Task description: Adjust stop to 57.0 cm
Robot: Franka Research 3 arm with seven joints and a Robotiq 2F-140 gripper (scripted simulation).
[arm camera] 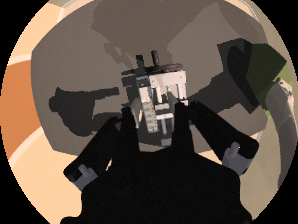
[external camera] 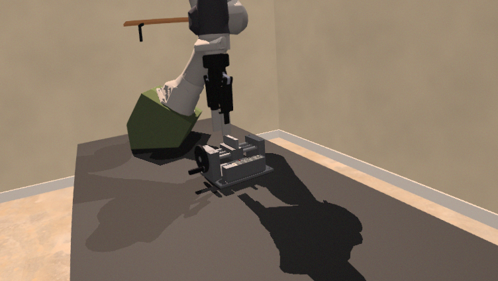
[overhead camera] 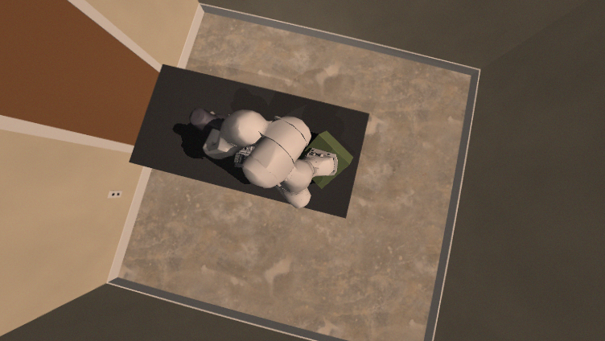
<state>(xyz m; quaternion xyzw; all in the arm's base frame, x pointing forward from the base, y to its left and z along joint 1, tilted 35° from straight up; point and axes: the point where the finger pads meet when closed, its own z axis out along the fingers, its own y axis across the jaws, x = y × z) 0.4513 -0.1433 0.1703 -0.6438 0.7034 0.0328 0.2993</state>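
My hand is 13 cm above the handwheel, 8 cm to the left of it and 3 cm past it. Round my hand: grey stop fixture 10 cm below, 5 cm to the left, 3 cm behind.
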